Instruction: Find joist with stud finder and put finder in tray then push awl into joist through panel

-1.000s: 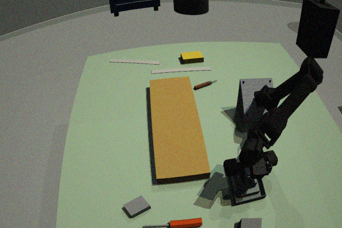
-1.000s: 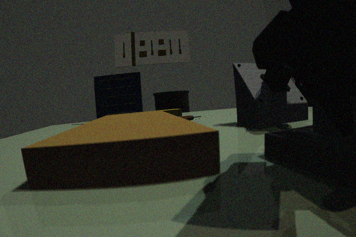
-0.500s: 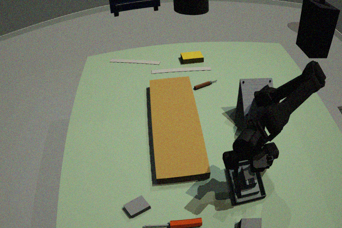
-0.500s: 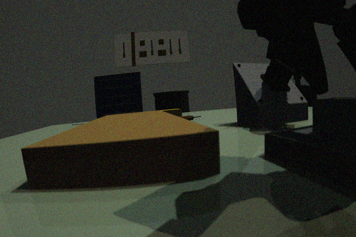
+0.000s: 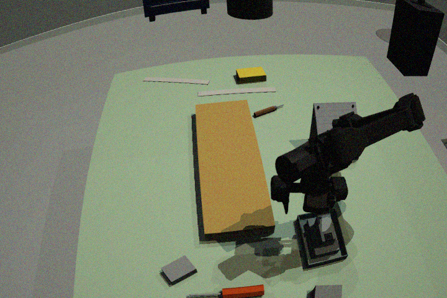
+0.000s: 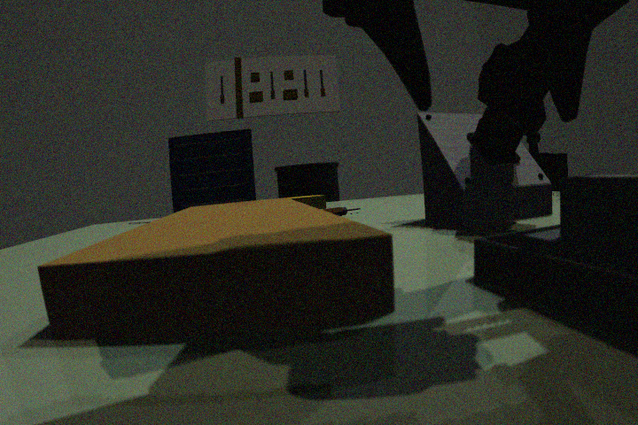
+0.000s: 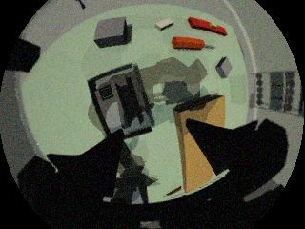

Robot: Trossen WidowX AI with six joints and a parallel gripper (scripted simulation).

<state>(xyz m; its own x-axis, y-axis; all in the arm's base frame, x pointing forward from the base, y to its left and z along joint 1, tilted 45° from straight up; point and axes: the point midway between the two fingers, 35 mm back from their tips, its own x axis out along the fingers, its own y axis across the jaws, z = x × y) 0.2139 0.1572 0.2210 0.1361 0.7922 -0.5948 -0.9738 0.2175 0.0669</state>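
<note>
The awl is 51 cm to the right of my gripper tip, 9 cm below it and 4 cm behind it. The rest, counted from my gripper tip: stud finder (6 cm to the left, 6 cm behind, 5 cm below); then orange-handled tool (24 cm ahead, 15 cm to the left, 8 cm below); then grey tray (8 cm below, 6 cm behind, 4 cm to the left).
</note>
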